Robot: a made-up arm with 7 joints. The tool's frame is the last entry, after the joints.
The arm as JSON. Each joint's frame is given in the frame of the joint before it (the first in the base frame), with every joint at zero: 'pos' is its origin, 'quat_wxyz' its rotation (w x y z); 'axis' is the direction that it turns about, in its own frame. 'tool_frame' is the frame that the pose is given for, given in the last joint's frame.
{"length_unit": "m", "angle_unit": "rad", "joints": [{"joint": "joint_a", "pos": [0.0, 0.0, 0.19], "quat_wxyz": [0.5, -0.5, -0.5, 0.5], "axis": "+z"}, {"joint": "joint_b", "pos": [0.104, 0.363, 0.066], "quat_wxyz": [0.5, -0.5, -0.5, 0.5], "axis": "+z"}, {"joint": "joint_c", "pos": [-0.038, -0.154, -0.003], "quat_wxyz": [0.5, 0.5, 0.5, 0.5], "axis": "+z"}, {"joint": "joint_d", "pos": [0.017, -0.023, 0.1], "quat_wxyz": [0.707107, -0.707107, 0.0, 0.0], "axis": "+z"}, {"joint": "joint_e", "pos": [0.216, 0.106, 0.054], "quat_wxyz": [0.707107, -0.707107, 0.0, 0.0], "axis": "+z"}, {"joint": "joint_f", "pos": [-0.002, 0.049, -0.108], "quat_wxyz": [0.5, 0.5, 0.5, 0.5], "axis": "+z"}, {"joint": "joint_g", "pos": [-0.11, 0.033, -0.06], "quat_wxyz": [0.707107, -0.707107, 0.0, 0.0], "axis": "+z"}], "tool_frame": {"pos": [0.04, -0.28, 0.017], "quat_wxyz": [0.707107, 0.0, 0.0, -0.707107]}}
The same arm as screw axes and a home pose.
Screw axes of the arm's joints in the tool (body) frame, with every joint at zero. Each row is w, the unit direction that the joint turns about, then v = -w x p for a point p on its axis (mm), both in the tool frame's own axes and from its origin. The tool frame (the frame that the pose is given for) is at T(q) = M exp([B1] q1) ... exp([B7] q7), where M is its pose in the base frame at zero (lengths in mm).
B1 = (-1, 0, 0, 0, -377, -55)
B2 = (0, -1, 0, 14, 0, 297)
B3 = (0, 0, -1, -52, -451, 0)
B4 = (0, -1, 0, -48, 0, 434)
B5 = (0, 0, 1, 21, 218, 0)
B6 = (1, 0, 0, 0, -50, -70)
B7 = (0, 0, 1, -40, 280, 0)
M =
1 0 0 231
0 1 0 55
0 0 1 -187
0 0 0 1

